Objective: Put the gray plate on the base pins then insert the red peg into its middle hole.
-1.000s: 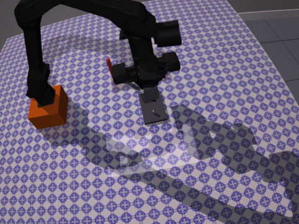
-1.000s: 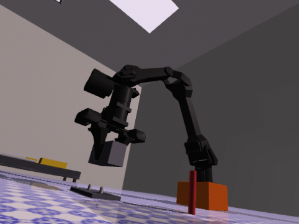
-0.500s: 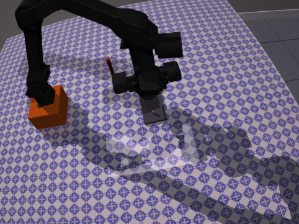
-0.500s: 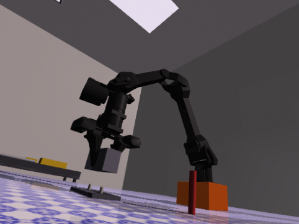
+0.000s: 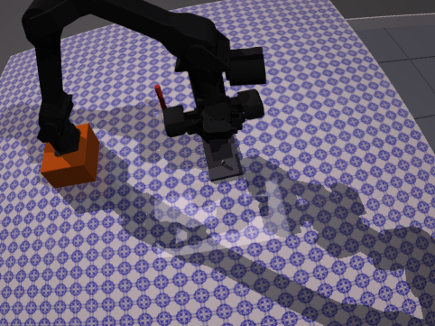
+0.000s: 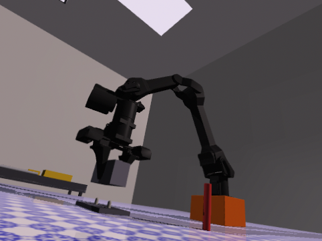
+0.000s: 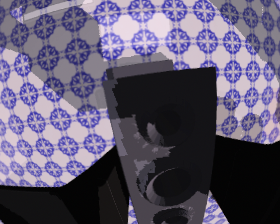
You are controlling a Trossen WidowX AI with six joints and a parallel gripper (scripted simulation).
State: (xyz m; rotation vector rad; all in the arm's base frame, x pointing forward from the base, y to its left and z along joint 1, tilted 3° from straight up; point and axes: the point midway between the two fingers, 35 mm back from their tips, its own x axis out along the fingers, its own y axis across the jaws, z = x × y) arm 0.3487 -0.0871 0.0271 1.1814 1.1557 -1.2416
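The dark base lies 50 mm below my gripper tip. Also, from my gripper tip: red peg 110 mm behind, 190 mm to the left, 20 mm below; then gray plate 30 mm above.
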